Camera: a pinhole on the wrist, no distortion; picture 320 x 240 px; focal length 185.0 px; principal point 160.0 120.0 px. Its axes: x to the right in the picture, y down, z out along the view. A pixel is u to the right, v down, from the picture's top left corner.
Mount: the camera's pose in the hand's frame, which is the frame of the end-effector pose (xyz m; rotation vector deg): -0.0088 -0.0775 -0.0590 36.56 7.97 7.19
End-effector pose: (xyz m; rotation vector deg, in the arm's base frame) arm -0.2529 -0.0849 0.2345 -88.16 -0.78 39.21
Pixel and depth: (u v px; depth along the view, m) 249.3 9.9 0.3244
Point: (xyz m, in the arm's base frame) 0.0491 0.1099 0.5134
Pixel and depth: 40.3 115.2 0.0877
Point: -0.2444 -0.0766 0.3828
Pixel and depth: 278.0 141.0 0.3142
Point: -0.0608 0.2112 0.3345
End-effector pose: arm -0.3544 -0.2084 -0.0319 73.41 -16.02 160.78
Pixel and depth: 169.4 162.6 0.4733
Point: -0.0975 -0.0219 0.3152
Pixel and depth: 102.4 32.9 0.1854
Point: -0.2750 0.0449 0.0118
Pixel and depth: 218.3 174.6 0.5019
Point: -0.1641 -0.0679 0.4326
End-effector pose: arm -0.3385 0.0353 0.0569 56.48 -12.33 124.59
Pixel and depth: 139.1 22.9 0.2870
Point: -0.0477 0.2783 0.0757
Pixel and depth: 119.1 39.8 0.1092
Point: -0.2088 0.1606 0.0253
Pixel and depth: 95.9 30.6 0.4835
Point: 0.2005 0.3229 0.0635
